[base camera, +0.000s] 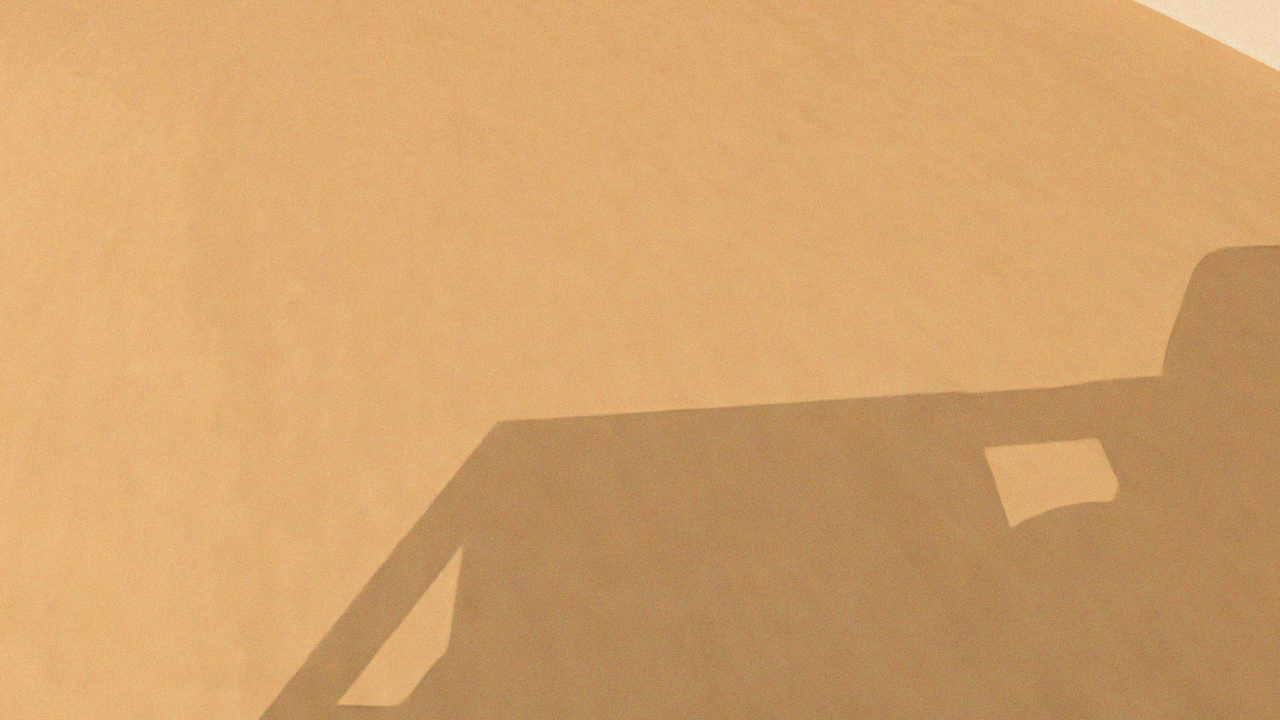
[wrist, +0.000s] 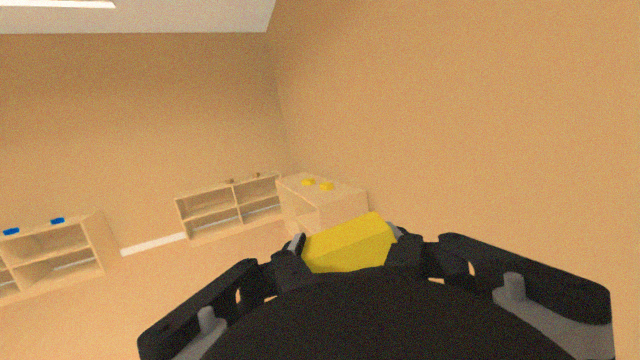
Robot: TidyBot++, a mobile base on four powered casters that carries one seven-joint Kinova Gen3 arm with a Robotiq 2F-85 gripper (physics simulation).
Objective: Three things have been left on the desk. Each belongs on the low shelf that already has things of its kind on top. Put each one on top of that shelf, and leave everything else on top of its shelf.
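Frame: origin at the arm's base, x ahead, y down, z left, level; millimetres.
Seen in the pictures: gripper, between the fingertips: [wrist: 343, 239].
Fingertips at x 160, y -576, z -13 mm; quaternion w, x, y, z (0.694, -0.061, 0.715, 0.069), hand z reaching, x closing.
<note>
Offsets run from my fingertips to a thing's top centre. Level surfaces: height alone.
My gripper [wrist: 343, 239] is shut on a yellow block {dx -26, dy -25, dz -8 mm} [wrist: 350, 242] at the lower middle of the wrist view. Beyond it, a low shelf [wrist: 345, 196] stands along the right wall with two yellow things on top, one {dx +1701, dy +317, dz +192 mm} [wrist: 308, 182] left of the other {dx +1446, dy +317, dz +33 mm} [wrist: 327, 186]. A second low shelf {dy +626 mm} [wrist: 234, 203] at the back wall bears two small brown things [wrist: 229, 181] [wrist: 256, 175]. A third low shelf [wrist: 102, 240] at the left bears two blue things [wrist: 11, 231] [wrist: 57, 220]. The desk does not show in either view.
In the base camera view, the floor {dy +972 mm} [base camera: 537, 223] carries a large dark shadow across its lower right, and a pale strip [base camera: 1239, 22] crosses the top right corner. In the wrist view, a wall [wrist: 475, 125] rises at the right and a white baseboard [wrist: 152, 244] runs between two shelves.
</note>
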